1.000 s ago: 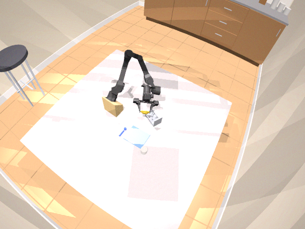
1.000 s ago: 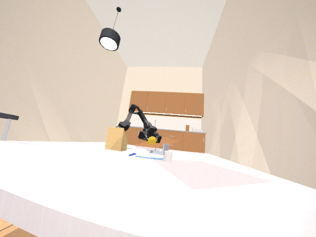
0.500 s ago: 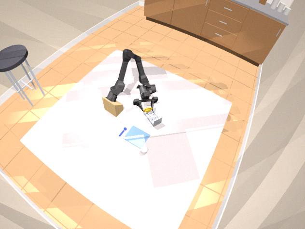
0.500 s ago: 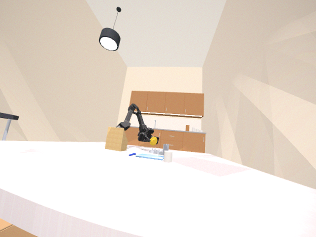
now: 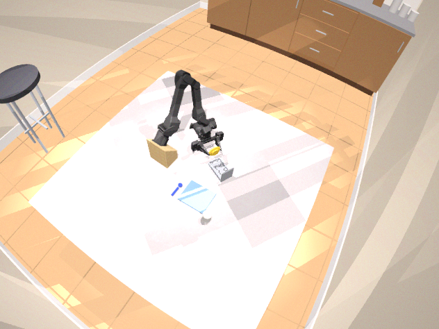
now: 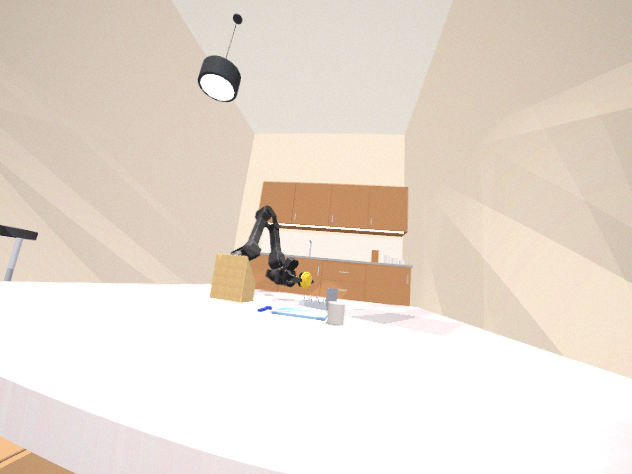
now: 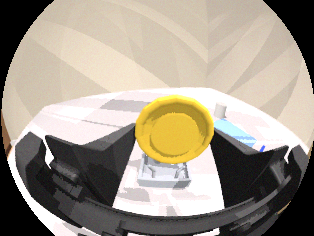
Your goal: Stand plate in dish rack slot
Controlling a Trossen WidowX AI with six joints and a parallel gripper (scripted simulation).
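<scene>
Right now my gripper tip is 50 mm short of the dish rack, 20 mm to the left of it and 70 mm above it. Also, from my gripper tip: blue spoon: 60 mm behind, 240 mm to the right, 90 mm below; then light blue mat: 50 mm ahead, 220 mm to the right, 90 mm below; then yellow plate: 10 mm behind.
</scene>
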